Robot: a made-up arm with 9 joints. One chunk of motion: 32 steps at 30 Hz.
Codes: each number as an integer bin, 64 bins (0 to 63) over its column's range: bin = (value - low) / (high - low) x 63, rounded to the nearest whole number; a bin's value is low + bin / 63 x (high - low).
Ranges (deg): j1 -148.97..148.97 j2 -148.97..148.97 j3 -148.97..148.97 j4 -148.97..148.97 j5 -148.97..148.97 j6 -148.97..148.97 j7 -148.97..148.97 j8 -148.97..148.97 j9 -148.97..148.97
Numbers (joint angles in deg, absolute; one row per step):
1: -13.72 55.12 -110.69 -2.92 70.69 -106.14 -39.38 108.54 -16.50
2: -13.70 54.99 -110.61 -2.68 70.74 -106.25 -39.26 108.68 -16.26
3: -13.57 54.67 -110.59 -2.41 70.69 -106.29 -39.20 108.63 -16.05
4: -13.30 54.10 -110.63 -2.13 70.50 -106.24 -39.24 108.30 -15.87
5: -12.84 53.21 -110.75 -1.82 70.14 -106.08 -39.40 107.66 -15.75
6: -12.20 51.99 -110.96 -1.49 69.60 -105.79 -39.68 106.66 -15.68
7: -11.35 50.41 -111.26 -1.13 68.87 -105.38 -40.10 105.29 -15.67
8: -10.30 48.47 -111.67 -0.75 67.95 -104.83 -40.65 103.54 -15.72
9: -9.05 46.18 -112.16 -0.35 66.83 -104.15 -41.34 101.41 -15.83
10: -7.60 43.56 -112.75 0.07 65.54 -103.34 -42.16 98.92 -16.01
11: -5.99 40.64 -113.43 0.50 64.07 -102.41 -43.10 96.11 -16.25
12: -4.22 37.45 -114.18 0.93 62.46 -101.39 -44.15 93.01 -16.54
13: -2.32 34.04 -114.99 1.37 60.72 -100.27 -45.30 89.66 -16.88
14: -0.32 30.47 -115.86 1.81 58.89 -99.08 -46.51 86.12 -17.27
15: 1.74 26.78 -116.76 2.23 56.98 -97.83 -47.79 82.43 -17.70
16: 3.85 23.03 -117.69 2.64 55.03 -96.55 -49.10 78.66 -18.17
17: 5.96 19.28 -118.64 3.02 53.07 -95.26 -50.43 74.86 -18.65
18: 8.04 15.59 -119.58 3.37 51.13 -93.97 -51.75 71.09 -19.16
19: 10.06 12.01 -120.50 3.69 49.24 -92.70 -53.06 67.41 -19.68
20: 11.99 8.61 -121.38 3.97 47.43 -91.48 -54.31 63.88 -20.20
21: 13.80 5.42 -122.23 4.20 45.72 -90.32 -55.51 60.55 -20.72
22: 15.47 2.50 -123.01 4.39 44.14 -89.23 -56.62 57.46 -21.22
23: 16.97 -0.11 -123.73 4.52 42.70 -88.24 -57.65 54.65 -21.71
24: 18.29 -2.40 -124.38 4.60 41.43 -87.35 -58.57 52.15 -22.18
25: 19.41 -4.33 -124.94 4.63 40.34 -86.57 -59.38 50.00 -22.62
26: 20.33 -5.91 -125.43 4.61 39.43 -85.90 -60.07 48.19 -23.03
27: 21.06 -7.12 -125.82 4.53 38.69 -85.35 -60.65 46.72 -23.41
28: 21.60 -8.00 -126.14 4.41 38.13 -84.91 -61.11 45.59 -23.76
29: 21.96 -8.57 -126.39 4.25 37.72 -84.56 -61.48 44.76 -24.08
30: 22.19 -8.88 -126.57 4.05 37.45 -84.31 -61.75 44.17 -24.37
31: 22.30 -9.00 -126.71 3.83 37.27 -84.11 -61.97 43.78 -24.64
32: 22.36 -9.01 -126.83 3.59 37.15 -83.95 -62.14 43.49 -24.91
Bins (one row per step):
1: 29 43 8 31 46 9 23 54 28
2: 29 43 8 31 46 9 23 54 28
3: 29 43 8 31 46 9 23 54 28
4: 29 43 8 31 46 9 23 54 28
5: 29 43 8 31 46 9 23 54 28
6: 29 42 8 31 46 9 23 54 28
7: 29 42 8 31 46 9 23 54 28
8: 29 42 8 31 46 9 23 53 28
9: 30 41 8 31 46 9 23 53 28
10: 30 41 8 32 45 10 23 52 28
11: 30 40 8 32 45 10 22 52 28
12: 31 39 7 32 45 10 22 51 28
13: 31 39 7 32 44 10 22 50 28
14: 31 38 7 32 44 11 22 50 28
15: 32 37 7 32 44 11 21 49 28
16: 32 36 7 32 43 11 21 48 28
17: 33 36 6 32 43 11 21 47 28
18: 33 35 6 32 42 12 21 47 27
19: 34 34 6 32 42 12 20 46 27
20: 34 33 6 32 42 12 20 45 27
21: 34 33 6 32 41 12 20 44 27
22: 35 32 5 32 41 13 20 44 27
23: 35 31 5 32 41 13 19 43 27
24: 35 31 5 32 40 13 19 43 27
25: 36 31 5 32 40 13 19 42 27
26: 36 30 5 32 40 13 19 42 27
27: 36 30 5 32 40 13 19 41 27
28: 36 30 5 32 40 14 19 41 26
29: 36 30 5 32 39 14 18 41 26
30: 36 30 5 32 39 14 18 41 26
31: 36 30 5 32 39 14 18 41 26
32: 36 30 5 32 39 14 18 41 26

